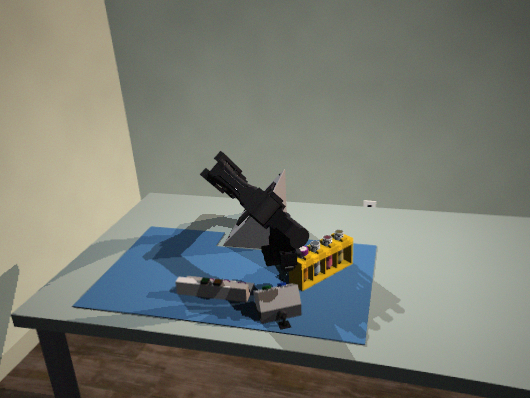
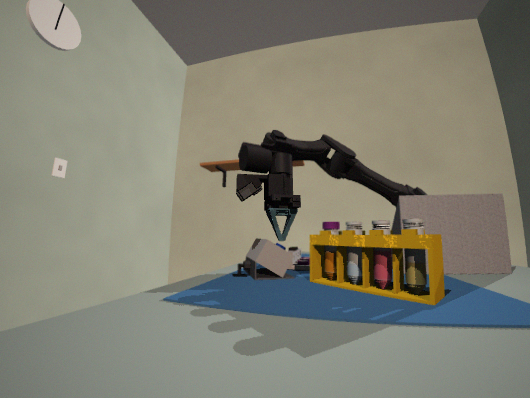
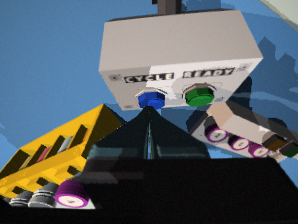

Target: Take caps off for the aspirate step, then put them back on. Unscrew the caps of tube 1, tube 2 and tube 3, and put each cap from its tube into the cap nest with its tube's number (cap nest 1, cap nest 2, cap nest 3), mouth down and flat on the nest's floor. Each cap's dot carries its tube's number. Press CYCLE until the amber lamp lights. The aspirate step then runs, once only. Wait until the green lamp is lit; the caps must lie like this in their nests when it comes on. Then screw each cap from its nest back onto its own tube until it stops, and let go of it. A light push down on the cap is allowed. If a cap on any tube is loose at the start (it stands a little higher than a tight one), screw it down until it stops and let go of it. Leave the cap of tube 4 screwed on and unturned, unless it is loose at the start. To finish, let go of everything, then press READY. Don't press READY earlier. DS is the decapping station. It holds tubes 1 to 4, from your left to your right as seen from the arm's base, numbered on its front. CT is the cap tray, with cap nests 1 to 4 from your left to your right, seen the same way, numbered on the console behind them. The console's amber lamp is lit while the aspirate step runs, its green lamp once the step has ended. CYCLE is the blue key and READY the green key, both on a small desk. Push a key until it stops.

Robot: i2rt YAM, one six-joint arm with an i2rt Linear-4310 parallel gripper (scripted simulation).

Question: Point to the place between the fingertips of my gripper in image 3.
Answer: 148,111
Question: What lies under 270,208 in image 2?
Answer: My gripper.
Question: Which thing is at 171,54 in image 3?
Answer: A small key desk.
